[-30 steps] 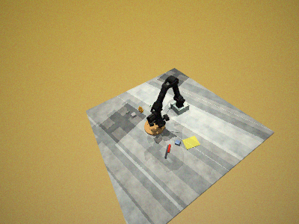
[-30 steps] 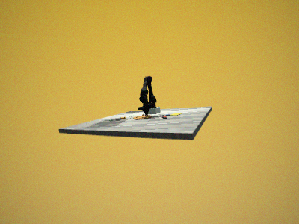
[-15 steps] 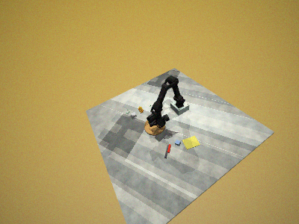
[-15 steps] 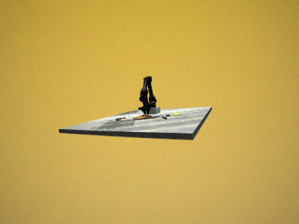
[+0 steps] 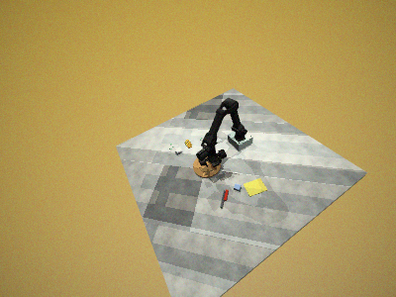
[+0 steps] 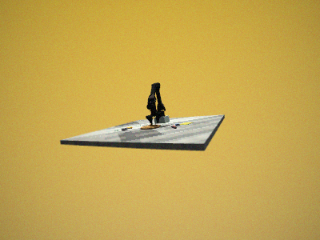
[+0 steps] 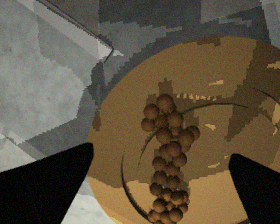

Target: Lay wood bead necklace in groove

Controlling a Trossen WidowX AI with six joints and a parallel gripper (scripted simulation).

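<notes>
Now: gripper tip 40 mm short of the round bead board, 30 mm to the left of it and 20 mm above it. The rest, counted from my gripper tip: thin grey stick: 80 mm behind, 100 mm to the left, 20 mm below; red-handled tool: 40 mm ahead, 240 mm to the left, 20 mm below; small blue block: 60 mm behind, 220 mm to the left, 20 mm below.
</notes>
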